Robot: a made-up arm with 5 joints.
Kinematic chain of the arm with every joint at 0, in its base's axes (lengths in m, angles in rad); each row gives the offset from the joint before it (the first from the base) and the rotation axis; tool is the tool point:
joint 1: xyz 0 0 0.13 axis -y
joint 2: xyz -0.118 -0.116 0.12 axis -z
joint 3: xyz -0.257 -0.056 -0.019 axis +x
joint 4: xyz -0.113 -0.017 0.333 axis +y
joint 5: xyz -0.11 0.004 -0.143 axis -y
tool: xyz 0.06 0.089 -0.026
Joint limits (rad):
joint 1: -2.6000..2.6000
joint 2: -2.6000..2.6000
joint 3: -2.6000..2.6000
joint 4: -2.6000..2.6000
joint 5: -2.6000..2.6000
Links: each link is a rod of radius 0.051 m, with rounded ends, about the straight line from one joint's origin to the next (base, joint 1, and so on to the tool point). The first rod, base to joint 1, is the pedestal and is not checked.
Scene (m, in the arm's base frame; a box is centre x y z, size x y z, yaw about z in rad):
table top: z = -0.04
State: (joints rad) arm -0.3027 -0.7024 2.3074 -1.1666 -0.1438
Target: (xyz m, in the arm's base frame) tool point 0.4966 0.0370 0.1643
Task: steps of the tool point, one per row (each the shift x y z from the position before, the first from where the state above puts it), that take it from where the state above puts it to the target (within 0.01 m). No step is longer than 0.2 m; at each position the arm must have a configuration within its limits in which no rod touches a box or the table.
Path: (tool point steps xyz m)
1: -0.0260 0.0025 0.1024
2: 0.0246 0.0243 0.1151
3: 0.0805 0.0463 0.1005
4: 0.1268 0.0661 0.0578
5: 0.1490 0.0818 -0.0062
6: 0.1379 0.0922 -0.0772
7: 0.0928 0.0962 -0.1372
8: 0.0224 0.0934 -0.1704

